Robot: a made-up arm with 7 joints. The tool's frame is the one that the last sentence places.
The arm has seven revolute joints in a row. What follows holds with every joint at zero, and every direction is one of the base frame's. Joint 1 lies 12 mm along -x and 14 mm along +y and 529 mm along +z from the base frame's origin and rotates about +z. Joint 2 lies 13 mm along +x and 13 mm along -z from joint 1 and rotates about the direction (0, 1, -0.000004). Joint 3 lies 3 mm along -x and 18 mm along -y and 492 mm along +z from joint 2 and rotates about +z. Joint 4 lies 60 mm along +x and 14 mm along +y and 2 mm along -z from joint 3 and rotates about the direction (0, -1, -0.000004). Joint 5 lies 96 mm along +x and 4 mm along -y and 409 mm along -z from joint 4 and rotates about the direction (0, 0.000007, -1). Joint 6 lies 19 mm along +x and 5 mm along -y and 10 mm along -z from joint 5 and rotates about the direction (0, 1, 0.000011). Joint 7 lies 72 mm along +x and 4 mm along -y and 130 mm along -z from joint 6 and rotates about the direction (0, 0.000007, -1). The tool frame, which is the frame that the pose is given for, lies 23 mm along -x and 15 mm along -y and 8 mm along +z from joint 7; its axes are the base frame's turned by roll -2.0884, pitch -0.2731 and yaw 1.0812 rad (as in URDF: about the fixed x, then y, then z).
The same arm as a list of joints. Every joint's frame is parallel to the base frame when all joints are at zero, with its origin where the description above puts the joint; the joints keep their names.
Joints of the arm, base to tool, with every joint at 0 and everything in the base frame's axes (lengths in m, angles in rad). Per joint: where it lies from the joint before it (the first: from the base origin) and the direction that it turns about. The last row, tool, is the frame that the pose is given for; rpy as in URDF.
joint 1: origin -0.012 0.014 0.529 axis 0 0 1
joint 2: origin 0.013 0 -0.013 axis 0 1 0
joint 3: origin -0.003 -0.018 0.492 axis 0 0 1
joint 4: origin 0.06 0.014 -0.002 axis 0 -1 0
joint 5: origin 0.096 -0.004 -0.409 axis 0 0 -1
joint 6: origin 0.019 -0.005 -0.01 axis 0 1 0
joint 7: origin 0.072 -0.004 -0.13 axis 0 0 -1
tool: origin -0.023 -0.015 0.008 rpy -2.0884 -0.2731 1.0812

